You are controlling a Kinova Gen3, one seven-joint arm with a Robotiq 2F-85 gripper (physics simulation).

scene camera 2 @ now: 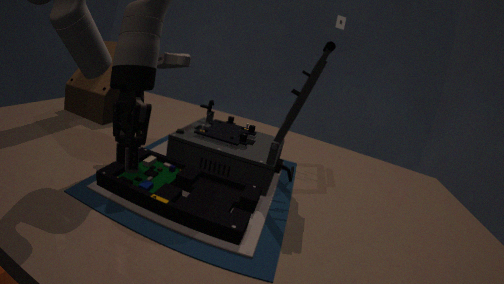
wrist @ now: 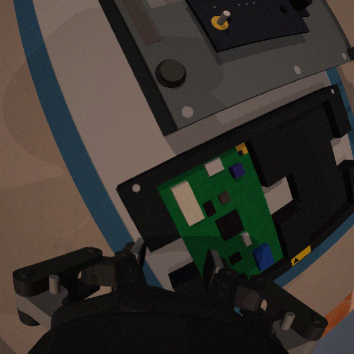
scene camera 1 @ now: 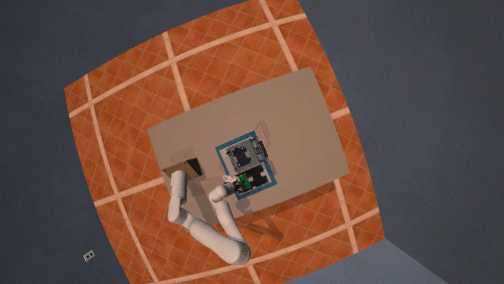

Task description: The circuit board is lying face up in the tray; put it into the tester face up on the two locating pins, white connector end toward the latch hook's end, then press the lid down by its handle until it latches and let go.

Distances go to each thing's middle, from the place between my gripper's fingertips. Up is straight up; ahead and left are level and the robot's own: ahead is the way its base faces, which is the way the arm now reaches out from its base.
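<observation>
My gripper is 1 cm to the right of the green circuit board (scene camera 2: 152, 174), 5 cm short of it and 1 cm below it. The pin plate (scene camera 2: 229, 132) is 19 cm to the left of my hand, 8 cm ahead of it and 5 cm above it, and the tester lid (scene camera 2: 330, 46) is 21 cm to the left of my hand, 19 cm ahead of it and 17 cm above it.
</observation>
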